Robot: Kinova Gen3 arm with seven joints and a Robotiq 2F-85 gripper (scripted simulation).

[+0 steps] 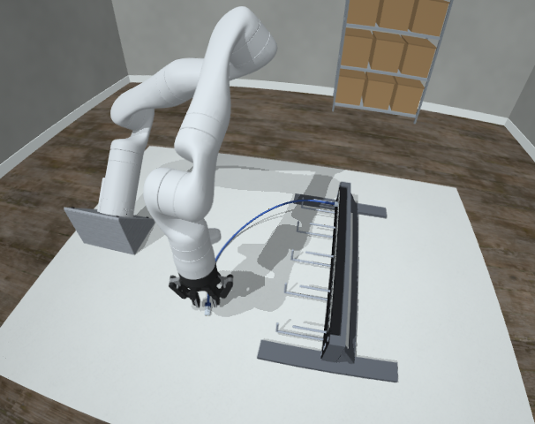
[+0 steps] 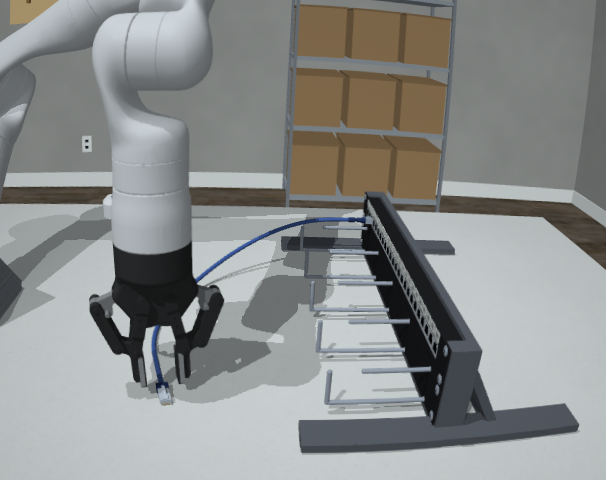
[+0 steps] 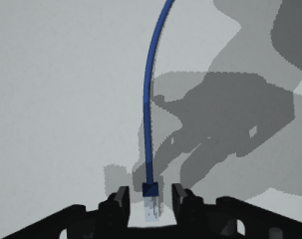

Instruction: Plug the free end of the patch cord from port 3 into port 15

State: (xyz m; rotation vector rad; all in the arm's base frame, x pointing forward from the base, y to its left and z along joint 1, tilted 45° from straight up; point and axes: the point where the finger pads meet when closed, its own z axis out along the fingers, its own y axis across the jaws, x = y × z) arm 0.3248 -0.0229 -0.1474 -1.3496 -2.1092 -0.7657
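The plug is 1 cm to the right of my hand and 3 cm below it.
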